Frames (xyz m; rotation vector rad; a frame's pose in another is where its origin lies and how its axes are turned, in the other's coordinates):
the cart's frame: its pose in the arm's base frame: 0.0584 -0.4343 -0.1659 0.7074 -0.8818 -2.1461
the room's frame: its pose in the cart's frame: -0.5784 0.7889 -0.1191 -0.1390 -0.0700 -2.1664
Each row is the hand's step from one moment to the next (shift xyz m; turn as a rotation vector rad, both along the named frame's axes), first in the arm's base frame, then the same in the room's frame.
Working: the arm's base frame: its pose in the room's frame: 0.6650 0.7167 0.3445 0.9050 0.2809 -1.7013

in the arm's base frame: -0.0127 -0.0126 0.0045 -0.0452 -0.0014 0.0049
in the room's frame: -0.0124 0.0107 0.0085 -0.0001 0.0301 0.0341
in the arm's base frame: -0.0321 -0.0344 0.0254 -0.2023 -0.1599 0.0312
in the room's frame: -0.0395 0.0195 0.0304 -0.1431 0.1812 0.1190
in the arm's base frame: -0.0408 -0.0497 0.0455 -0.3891 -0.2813 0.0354
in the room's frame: -0.0611 0.0188 0.0460 -0.2411 0.3545 0.2191
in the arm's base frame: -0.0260 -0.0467 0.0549 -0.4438 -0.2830 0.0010
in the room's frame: -0.0635 0.0014 0.0429 -0.2242 0.4153 0.2331
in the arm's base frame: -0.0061 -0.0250 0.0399 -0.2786 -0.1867 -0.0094
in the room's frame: -0.0390 -0.0112 0.0247 -0.1447 0.2698 0.1372
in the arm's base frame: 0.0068 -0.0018 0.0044 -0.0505 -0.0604 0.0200
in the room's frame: -0.0040 -0.0070 -0.0022 -0.0594 0.0448 0.0327
